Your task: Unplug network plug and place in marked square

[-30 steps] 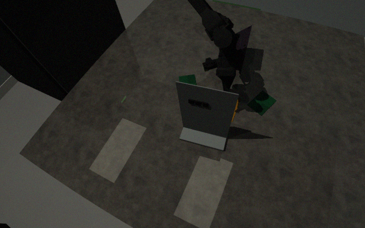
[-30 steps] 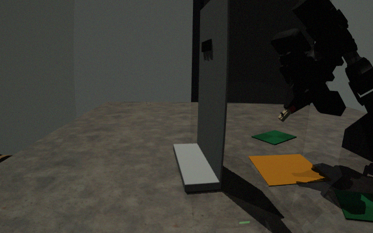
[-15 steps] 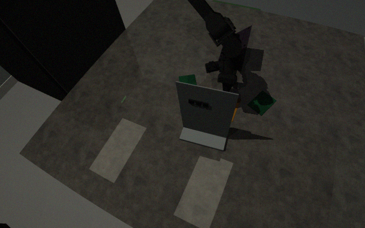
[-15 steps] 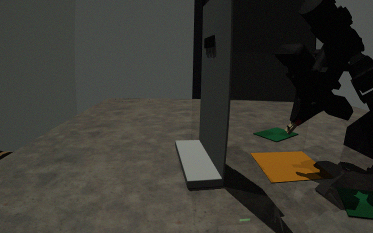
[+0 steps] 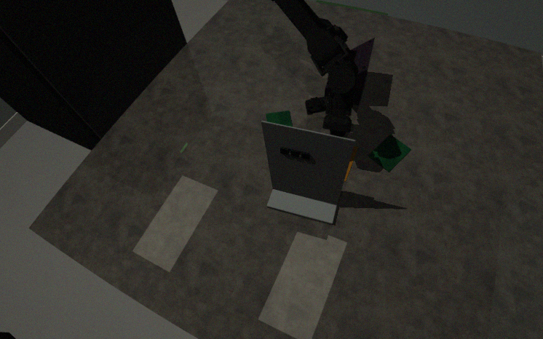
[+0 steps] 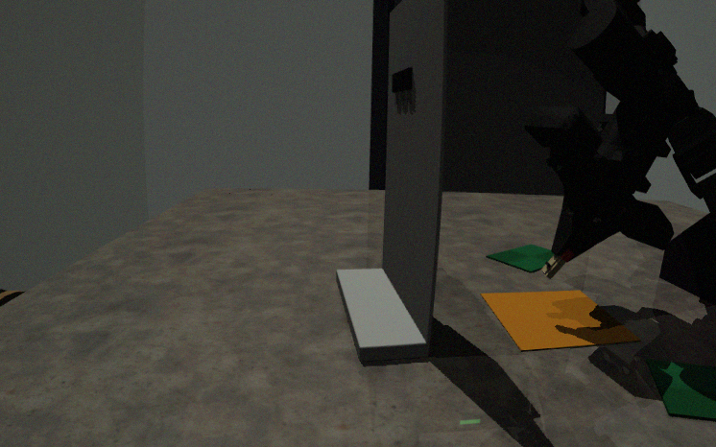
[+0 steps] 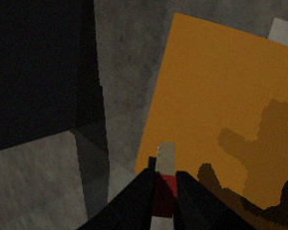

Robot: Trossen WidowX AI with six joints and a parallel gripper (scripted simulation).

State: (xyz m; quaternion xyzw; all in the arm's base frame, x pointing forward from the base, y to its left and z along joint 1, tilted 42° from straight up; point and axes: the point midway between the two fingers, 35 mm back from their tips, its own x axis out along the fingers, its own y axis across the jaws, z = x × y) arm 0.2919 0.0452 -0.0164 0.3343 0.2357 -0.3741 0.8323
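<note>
Now: the orange square 1 cm behind my gripper tip and 6 cm below it. From my gripper tip the other things lie so: network plug right at my gripper tip; upright panel 15 cm ahead, 4 cm to the right, 7 cm above.
</note>
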